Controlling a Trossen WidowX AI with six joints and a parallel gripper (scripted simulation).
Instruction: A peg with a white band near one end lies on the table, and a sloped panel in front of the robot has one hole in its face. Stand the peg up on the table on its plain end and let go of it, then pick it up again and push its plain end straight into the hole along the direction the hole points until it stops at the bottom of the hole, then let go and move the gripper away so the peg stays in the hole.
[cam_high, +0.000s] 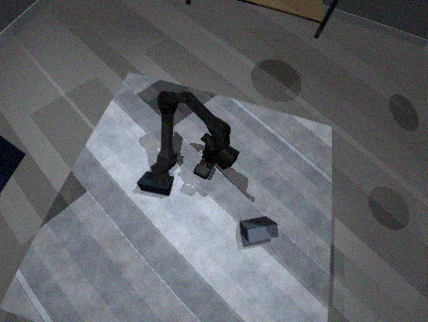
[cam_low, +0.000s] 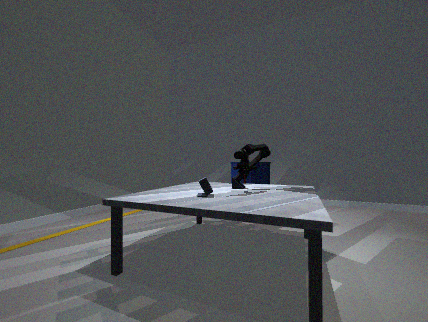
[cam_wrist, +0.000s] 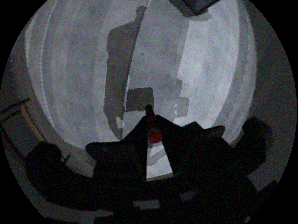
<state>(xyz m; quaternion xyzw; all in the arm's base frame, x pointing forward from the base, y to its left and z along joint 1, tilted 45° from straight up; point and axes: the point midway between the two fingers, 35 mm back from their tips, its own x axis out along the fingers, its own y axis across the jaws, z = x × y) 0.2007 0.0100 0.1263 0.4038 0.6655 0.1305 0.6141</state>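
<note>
The dark sloped panel lies 240 mm ahead of my gripper tip, 250 mm to the right of it and 40 mm below it. Round my gripper tip: red peg: 20 mm above.
</note>
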